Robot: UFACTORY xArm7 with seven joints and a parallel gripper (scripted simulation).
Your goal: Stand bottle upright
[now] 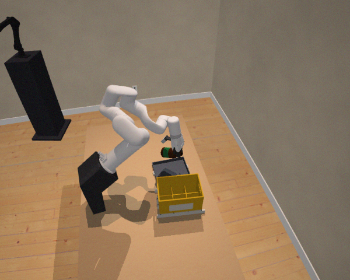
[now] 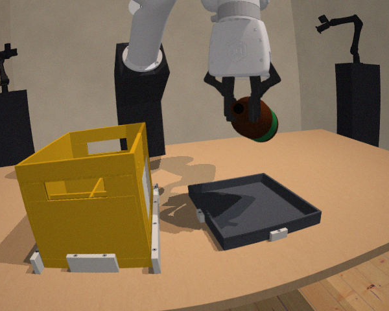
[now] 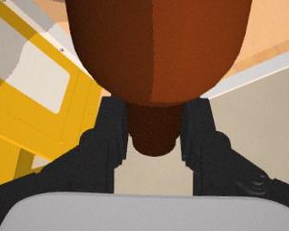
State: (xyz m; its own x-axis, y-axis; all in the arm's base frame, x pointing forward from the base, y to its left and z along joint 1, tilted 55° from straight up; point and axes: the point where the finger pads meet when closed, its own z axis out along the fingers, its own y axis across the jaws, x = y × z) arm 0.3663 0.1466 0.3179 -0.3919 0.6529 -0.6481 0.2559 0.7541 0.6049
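The bottle lies 5 cm behind my hand, 2 cm to the left of it and 2 cm below it. Also, from my hand: yellow crate: 26 cm to the right, 12 cm below; tray: 6 cm behind, 2 cm to the left, 19 cm below.
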